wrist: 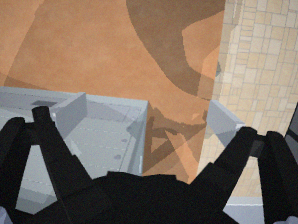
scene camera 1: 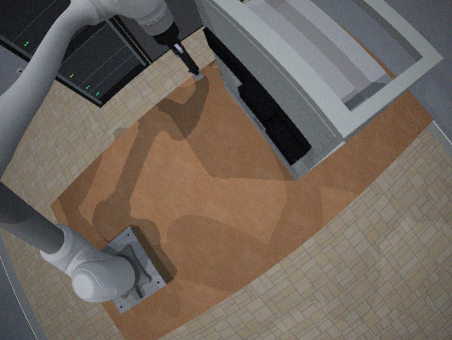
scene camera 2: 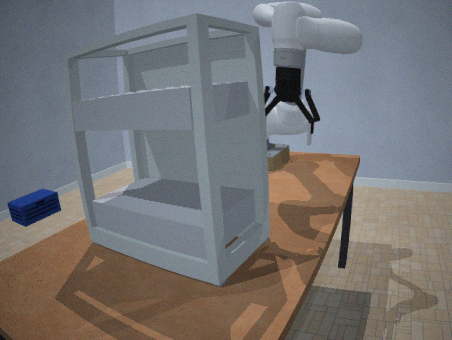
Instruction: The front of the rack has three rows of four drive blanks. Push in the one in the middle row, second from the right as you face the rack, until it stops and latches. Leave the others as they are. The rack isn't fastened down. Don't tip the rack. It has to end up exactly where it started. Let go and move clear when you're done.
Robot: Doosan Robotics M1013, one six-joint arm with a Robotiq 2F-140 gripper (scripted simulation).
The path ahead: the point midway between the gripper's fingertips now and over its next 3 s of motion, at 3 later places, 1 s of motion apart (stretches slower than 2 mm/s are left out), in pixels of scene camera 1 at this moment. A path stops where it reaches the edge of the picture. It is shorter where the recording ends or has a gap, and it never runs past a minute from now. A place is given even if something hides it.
My gripper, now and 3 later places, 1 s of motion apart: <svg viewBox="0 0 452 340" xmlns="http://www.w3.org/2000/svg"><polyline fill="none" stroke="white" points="189,66 191,85 196,136 200,168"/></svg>
